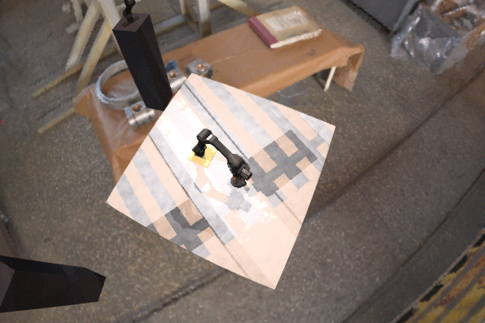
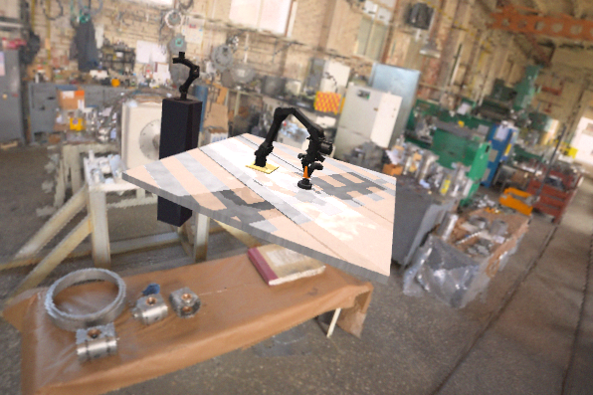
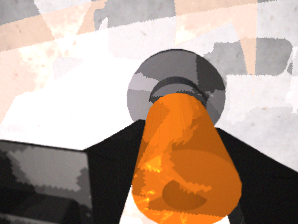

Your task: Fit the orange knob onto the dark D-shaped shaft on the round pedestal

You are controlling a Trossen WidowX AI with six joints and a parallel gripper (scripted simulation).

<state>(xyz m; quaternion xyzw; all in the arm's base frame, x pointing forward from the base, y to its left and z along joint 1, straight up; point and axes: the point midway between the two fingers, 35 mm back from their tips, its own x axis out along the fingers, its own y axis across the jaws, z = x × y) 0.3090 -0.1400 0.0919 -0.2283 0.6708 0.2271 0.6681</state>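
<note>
Right now my gripper tip is 4 cm above the D-shaped shaft. The rest, counted from my gripper tip: orange knob 2 cm above.
</note>
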